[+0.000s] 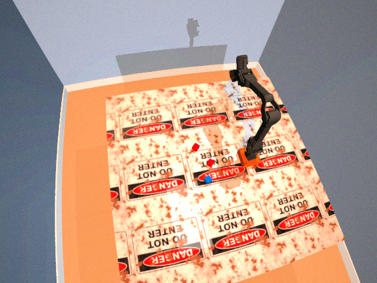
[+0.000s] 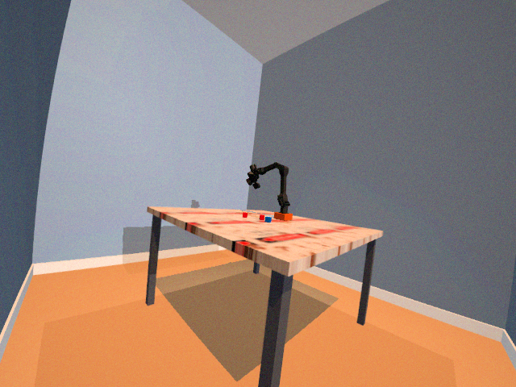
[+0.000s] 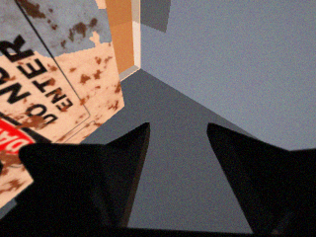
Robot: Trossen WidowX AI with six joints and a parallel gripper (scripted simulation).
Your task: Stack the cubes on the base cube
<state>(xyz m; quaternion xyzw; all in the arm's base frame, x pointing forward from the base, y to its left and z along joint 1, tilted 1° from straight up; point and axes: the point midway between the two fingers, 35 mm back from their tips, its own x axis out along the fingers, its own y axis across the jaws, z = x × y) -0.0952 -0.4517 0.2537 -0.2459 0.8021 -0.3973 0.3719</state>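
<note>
Now: the blue base cube 41 cm ahead of my gripper tip, 54 cm to the left of it and 27 cm below it.
</note>
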